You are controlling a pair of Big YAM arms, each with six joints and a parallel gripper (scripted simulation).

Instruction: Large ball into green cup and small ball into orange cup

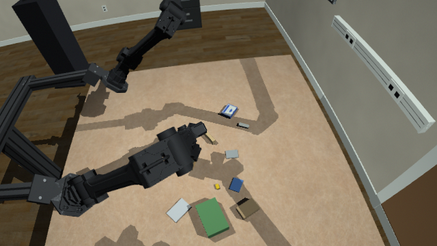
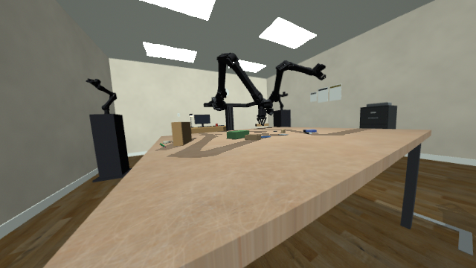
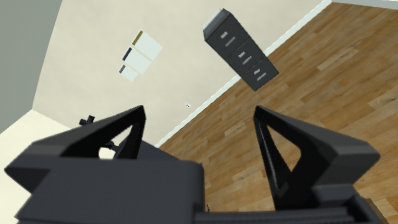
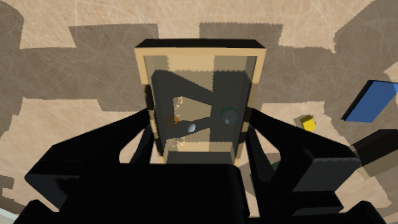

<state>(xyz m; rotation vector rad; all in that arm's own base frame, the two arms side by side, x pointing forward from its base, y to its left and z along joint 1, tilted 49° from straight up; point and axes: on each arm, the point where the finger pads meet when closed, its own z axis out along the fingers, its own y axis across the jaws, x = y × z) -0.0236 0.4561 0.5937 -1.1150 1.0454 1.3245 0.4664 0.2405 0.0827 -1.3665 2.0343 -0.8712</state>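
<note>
My right hand is 1 cm above the covered wooden puzzle. The rest, counted from my right hand: small yellow piece 13 cm ahead, 12 cm to the right, 8 cm below; grey tile 21 cm ahead, 8 cm below, 6 cm to the left; blue tile 22 cm ahead, 11 cm to the right, 8 cm below.
</note>
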